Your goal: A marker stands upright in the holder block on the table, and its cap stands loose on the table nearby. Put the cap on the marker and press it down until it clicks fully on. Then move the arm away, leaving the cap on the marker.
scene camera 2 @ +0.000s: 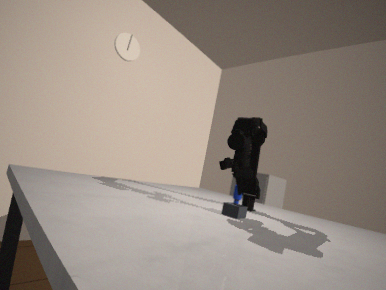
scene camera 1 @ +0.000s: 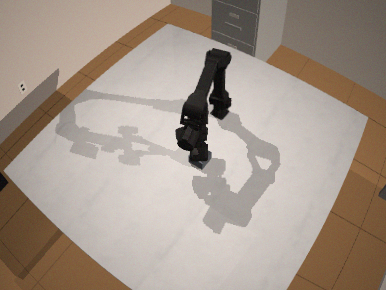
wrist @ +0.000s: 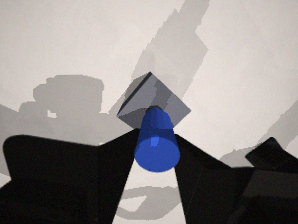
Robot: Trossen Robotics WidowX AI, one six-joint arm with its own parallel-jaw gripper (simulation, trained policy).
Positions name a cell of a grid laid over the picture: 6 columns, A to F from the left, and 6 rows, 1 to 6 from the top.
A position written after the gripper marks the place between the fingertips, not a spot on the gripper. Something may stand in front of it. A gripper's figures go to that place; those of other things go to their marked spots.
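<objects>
A blue cap (wrist: D5) is 0.08 m from the lens; the gripper (wrist: D4) is 0.11 m from the lens.
</objects>
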